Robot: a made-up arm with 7 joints. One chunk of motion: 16 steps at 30 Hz.
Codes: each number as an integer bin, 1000 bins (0 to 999) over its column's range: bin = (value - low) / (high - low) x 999, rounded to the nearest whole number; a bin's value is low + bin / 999 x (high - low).
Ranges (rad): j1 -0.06..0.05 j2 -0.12..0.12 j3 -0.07..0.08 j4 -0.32..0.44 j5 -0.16..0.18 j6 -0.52..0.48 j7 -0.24..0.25
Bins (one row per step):
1: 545 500 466 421 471 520 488
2: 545 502 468 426 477 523 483
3: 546 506 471 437 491 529 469
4: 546 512 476 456 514 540 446
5: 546 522 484 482 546 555 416
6: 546 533 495 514 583 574 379
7: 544 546 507 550 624 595 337
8: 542 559 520 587 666 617 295
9: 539 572 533 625 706 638 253
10: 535 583 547 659 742 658 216
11: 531 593 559 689 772 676 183
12: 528 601 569 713 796 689 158
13: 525 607 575 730 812 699 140
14: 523 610 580 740 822 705 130
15: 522 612 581 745 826 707 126
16: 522 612 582 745 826 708 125
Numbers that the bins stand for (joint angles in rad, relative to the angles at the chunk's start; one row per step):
1: 0.0000 0.0001 0.0000 0.0003 0.0003 0.0005 -0.0006
2: 0.0000 0.0006 0.0003 0.0041 0.0023 0.0035 -0.0031
3: 0.0001 0.0016 0.0007 0.0125 0.0071 0.0095 -0.0100
4: 0.0001 0.0030 0.0015 0.0269 0.0149 0.0205 -0.0212
5: 0.0001 0.0054 0.0027 0.0467 0.0258 0.0356 -0.0360
6: 0.0001 0.0080 0.0043 0.0710 0.0384 0.0546 -0.0541
7: -0.0001 0.0112 0.0061 0.0984 0.0524 0.0756 -0.0747
8: -0.0003 0.0143 0.0081 0.1266 0.0667 0.0976 -0.0953
9: -0.0007 0.0174 0.0100 0.1555 0.0803 0.1186 -0.1159
10: -0.0011 0.0201 0.0121 0.1813 0.0925 0.1387 -0.1341
11: -0.0015 0.0225 0.0139 0.2042 0.1027 0.1567 -0.1502
12: -0.0019 0.0244 0.0154 0.2224 0.1109 0.1697 -0.1625
13: -0.0022 0.0258 0.0163 0.2354 0.1164 0.1797 -0.1713
14: -0.0024 0.0265 0.0171 0.2430 0.1198 0.1857 -0.1762
15: -0.0025 0.0270 0.0172 0.2468 0.1211 0.1877 -0.1782
16: -0.0025 0.0270 0.0174 0.2468 0.1211 0.1887 -0.1787

